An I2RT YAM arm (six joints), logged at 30 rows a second.
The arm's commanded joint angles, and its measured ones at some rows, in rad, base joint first. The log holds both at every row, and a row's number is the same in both.
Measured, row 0: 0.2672, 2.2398, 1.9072, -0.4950, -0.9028, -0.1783
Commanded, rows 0 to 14: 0.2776, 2.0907, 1.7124, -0.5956, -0.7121, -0.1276; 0.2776, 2.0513, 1.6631, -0.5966, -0.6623, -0.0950; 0.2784, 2.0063, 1.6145, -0.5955, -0.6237, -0.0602; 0.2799, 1.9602, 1.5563, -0.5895, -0.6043, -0.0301; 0.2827, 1.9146, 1.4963, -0.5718, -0.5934, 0.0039; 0.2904, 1.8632, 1.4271, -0.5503, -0.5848, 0.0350; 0.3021, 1.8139, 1.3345, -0.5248, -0.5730, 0.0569; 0.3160, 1.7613, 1.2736, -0.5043, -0.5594, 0.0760; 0.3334, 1.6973, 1.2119, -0.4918, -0.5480, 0.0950; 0.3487, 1.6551, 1.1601, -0.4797, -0.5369, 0.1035; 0.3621, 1.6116, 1.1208, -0.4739, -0.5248, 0.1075; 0.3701, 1.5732, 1.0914, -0.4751, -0.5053, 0.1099; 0.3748, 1.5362, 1.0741, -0.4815, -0.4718, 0.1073; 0.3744, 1.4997, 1.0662, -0.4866, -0.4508, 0.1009; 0.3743, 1.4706, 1.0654, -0.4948, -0.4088, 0.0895
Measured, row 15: 0.3382, 1.5558, 1.1095, -0.4610, -0.5236, 0.0666
